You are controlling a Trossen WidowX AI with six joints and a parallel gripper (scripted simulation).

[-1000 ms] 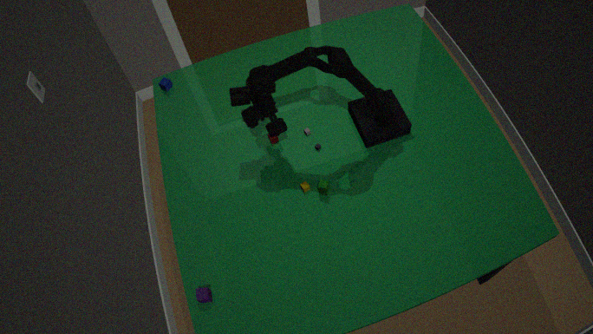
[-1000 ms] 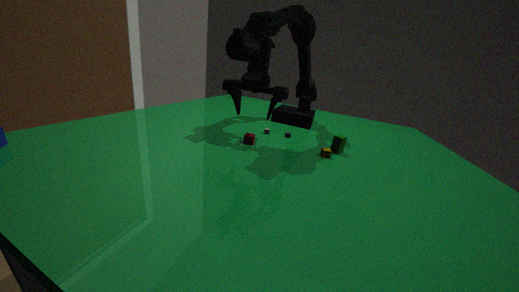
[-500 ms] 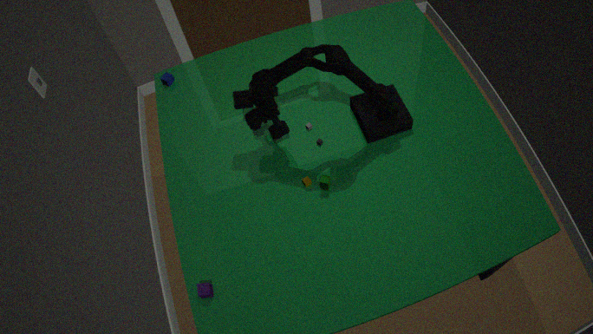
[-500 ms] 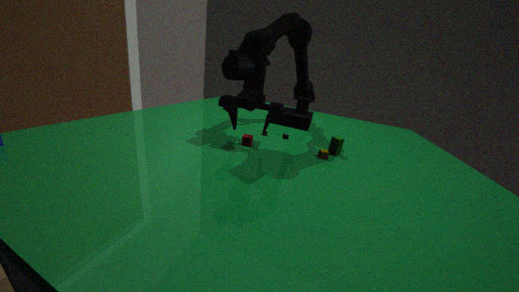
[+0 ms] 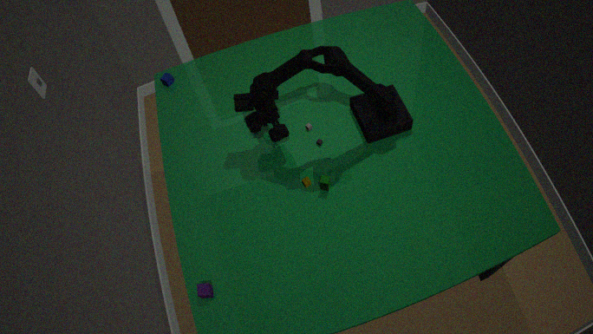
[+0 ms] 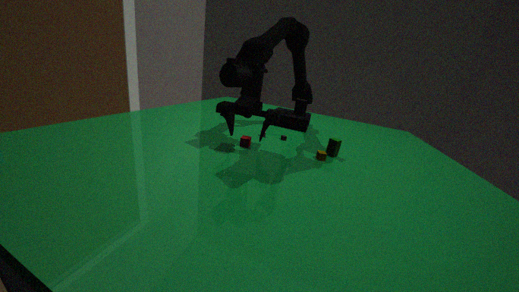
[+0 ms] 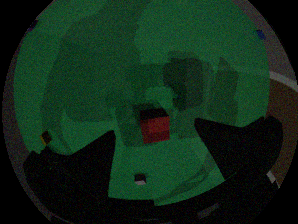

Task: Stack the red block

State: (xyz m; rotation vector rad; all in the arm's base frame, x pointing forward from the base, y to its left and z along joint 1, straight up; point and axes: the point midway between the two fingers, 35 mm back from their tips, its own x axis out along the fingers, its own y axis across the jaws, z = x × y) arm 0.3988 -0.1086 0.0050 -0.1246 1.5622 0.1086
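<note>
My gripper tip is now 1 cm above the red block. From my gripper tip the other things lie so: yellow block (5 cm behind, 23 cm to the left, 1 cm below); then white block (13 cm behind, 2 cm to the left, 2 cm below); then dark block (14 cm behind, 9 cm to the left, 2 cm below).
</note>
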